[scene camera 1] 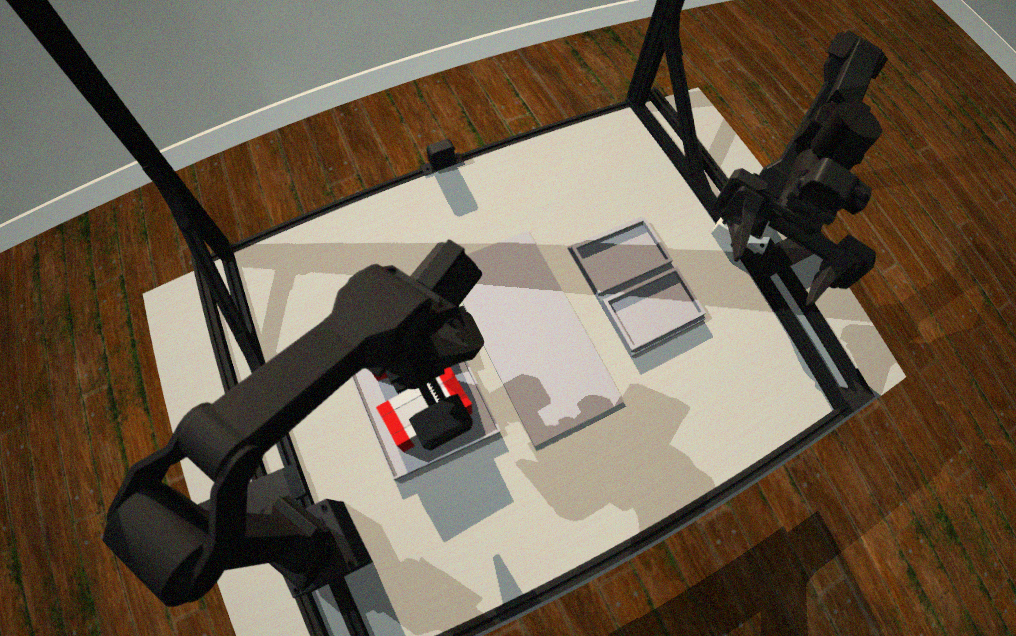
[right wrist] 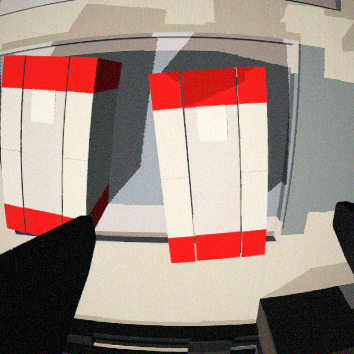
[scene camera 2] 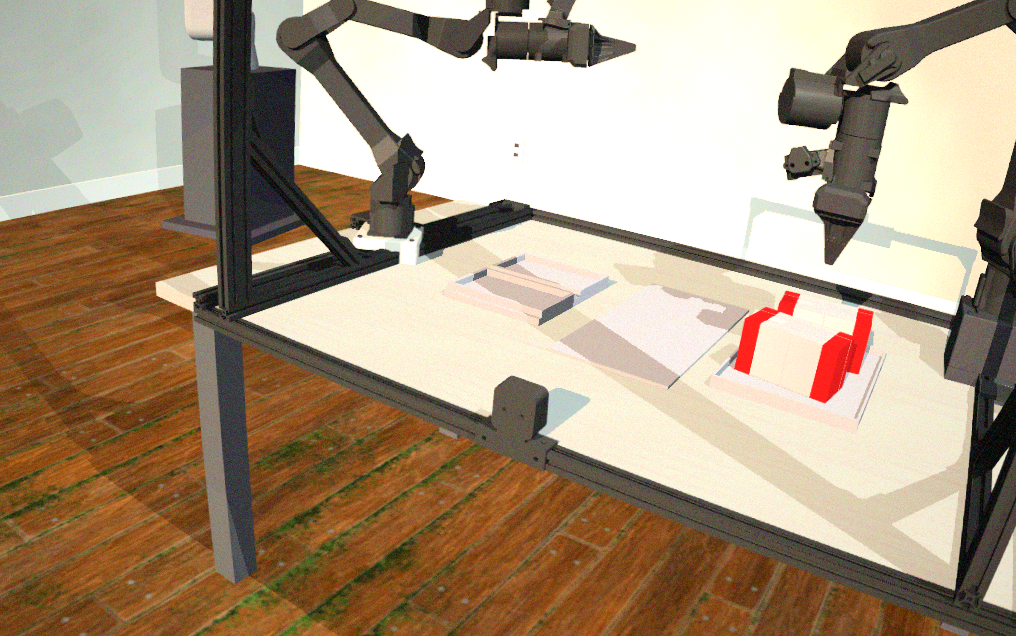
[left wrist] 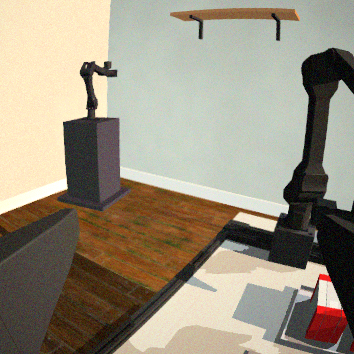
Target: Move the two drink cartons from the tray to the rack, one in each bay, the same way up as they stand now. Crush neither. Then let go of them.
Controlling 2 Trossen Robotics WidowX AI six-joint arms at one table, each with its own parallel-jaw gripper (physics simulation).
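Places are measured from the left arm's base along level axes (x back, y left, z down), in centimetres.
Pixels of known places: left gripper, fingertip midpoint: (scene camera 1: 773, 282) (scene camera 2: 632, 46) (left wrist: 203, 225); right gripper, fingertip midpoint: (scene camera 1: 421, 386) (right wrist: 218, 222) (scene camera 2: 832, 255); left arm's base, origin of the base link: (scene camera 2: 389, 232); right arm's base, origin of the base link: (scene camera 1: 309, 548) (scene camera 2: 998, 313) (left wrist: 296, 223).
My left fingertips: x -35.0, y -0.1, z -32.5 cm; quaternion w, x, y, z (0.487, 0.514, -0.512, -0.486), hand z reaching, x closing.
For each thing: its top centre in the pictures, then the offset to it from my left fingertips. "*": a spot on its surface instead. Level surfaces: height alone.
- grey tray, middle of its top: (right wrist: 131, 147) (scene camera 2: 807, 361) (scene camera 1: 413, 380) (left wrist: 350, 322) dz +34.5, dx -23.1, dy -33.7 cm
- two-bay rack, middle of its top: (scene camera 2: 532, 278) (scene camera 1: 639, 279) dz +34.1, dx +12.0, dy -12.3 cm
- flat pale mat, its level: dz +35.7 cm
- small black block, surface spot: (scene camera 2: 519, 406) (scene camera 1: 435, 147) * dz +32.2, dx +13.8, dy -56.0 cm
Two white drink cartons with red ends lie side by side in the grey tray (scene camera 1: 455, 449) (right wrist: 294, 123) (left wrist: 290, 317). The wrist view shows one carton (right wrist: 46, 140) on the left and the other carton (right wrist: 211, 165) on the right; they also show in scene camera 1 (scene camera 1: 395, 418) (scene camera 1: 454, 384). A carton (scene camera 2: 786, 350) (left wrist: 326, 317) shows in the other views too. My right gripper (scene camera 1: 437, 406) (right wrist: 218, 222) is open and empty, hovering just above the cartons. My left gripper (scene camera 1: 752, 217) (scene camera 2: 625, 46) (left wrist: 203, 225) is open and empty, high up near its base. The two-bay rack (scene camera 1: 639, 285) (scene camera 2: 525, 282) stands empty.
A flat pale mat (scene camera 1: 543, 341) (scene camera 2: 657, 328) lies between tray and rack. A small black block (scene camera 1: 440, 153) (scene camera 2: 519, 406) sits on the table's edge rail. Black frame posts stand at the table's corners. A dark pedestal (left wrist: 92, 158) with another arm stands on the floor.
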